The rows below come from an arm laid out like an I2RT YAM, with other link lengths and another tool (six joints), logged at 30 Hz.
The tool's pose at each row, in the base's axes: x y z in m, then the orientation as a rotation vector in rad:
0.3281, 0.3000, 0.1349, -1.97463, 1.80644, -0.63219
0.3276, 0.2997, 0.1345, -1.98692, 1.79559, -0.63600
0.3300, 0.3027, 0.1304, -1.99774, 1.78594, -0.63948
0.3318, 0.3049, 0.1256, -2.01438, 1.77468, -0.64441
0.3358, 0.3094, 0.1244, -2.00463, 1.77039, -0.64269
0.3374, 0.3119, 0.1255, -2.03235, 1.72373, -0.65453
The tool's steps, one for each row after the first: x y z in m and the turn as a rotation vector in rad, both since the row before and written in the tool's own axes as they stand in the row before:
0.0002, 0.0007, 0.0000, 0.00017, -0.00008, -0.01214
-0.0031, 0.0000, 0.0047, 0.00019, 0.00001, -0.01075
-0.0024, 0.0010, 0.0049, -0.00196, 0.00161, -0.01510
-0.0042, -0.0032, 0.0032, 0.00773, -0.00558, 0.00450
-0.0022, -0.0022, 0.0000, 0.01322, -0.00858, -0.03667

